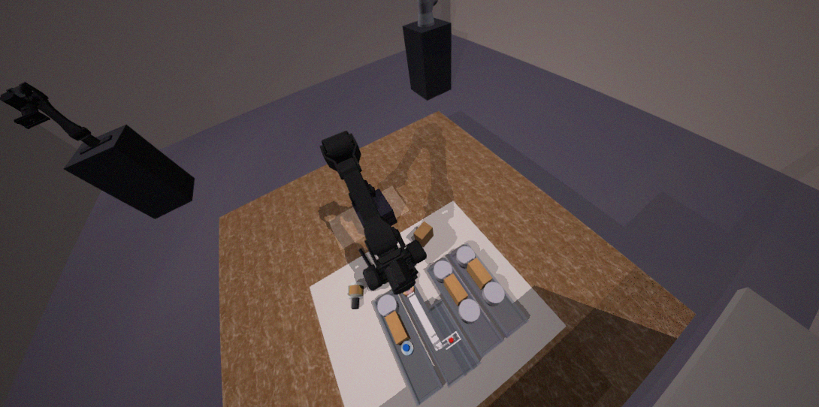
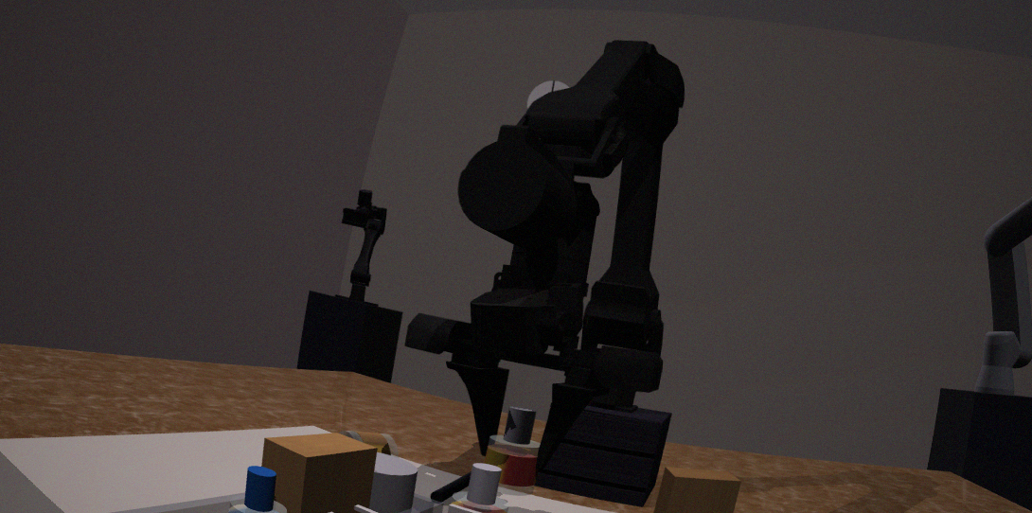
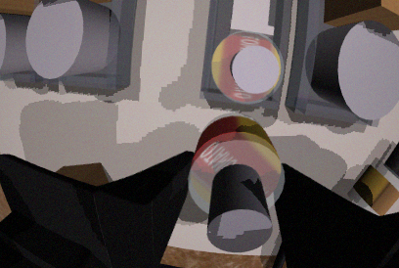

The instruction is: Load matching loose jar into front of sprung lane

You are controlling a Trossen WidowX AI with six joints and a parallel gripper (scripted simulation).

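My gripper tip is 110 mm short of the white mat, 10 mm to the right of it and 70 mm above it. The rest, counted from my gripper tip: brown cube 80 mm behind, 140 mm to the left, 30 mm below; then black rod 110 mm behind, 80 mm to the right, 60 mm below; then sprung lane 200 mm ahead, 10 mm to the left, 50 mm below.
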